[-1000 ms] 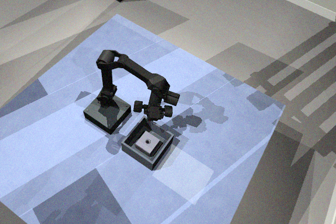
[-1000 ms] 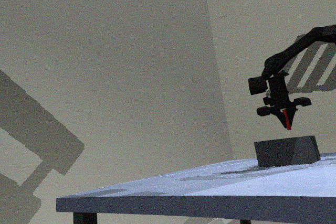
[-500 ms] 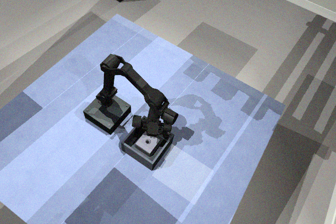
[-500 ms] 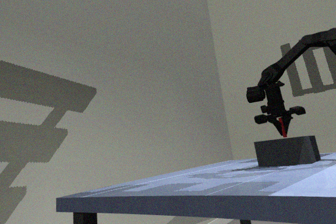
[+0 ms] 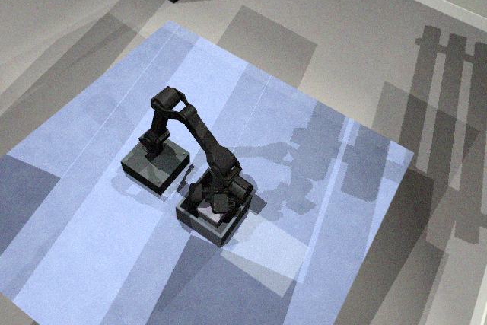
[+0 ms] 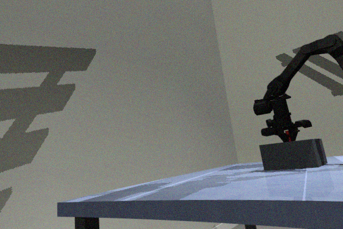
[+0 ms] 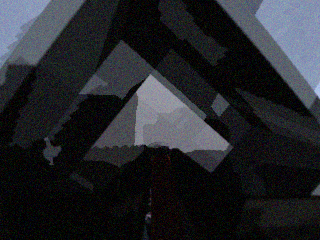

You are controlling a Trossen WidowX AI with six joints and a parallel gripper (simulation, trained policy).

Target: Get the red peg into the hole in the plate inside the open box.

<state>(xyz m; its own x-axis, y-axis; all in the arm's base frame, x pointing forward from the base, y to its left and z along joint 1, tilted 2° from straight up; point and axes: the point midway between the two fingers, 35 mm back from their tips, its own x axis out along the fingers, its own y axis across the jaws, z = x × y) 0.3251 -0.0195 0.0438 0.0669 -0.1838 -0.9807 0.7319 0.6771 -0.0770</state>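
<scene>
The red peg is 1 cm behind my gripper tip, 1 cm to the left of it and 2 cm above it. The rest, counted from my gripper tip: box (1 cm behind, 1 cm to the left, 4 cm below); then light grey plate (1 cm behind, 1 cm to the left, 3 cm below).
</scene>
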